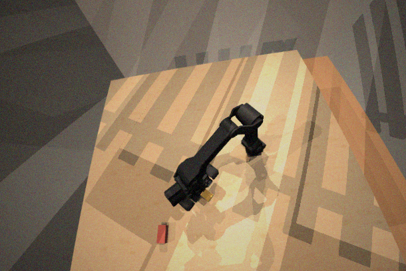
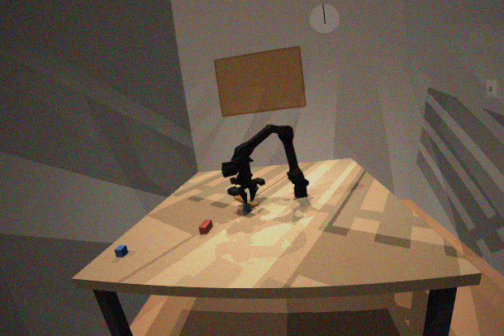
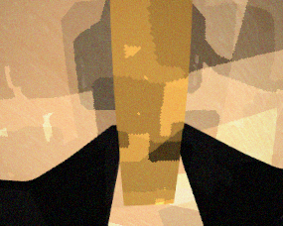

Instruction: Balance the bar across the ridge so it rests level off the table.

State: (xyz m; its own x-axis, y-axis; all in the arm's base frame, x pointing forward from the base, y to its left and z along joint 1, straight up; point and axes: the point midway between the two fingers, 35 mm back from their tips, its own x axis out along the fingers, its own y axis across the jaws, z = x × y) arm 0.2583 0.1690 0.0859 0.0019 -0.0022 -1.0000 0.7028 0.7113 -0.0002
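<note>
Now: gripper tip 2 cm to the left of the yellow bar and 2 cm short of it. Also, from my gripper tip: red block (18 cm ahead, 15 cm to the left, 4 cm below); small blue cube (48 cm ahead, 33 cm to the left, 4 cm below).
</note>
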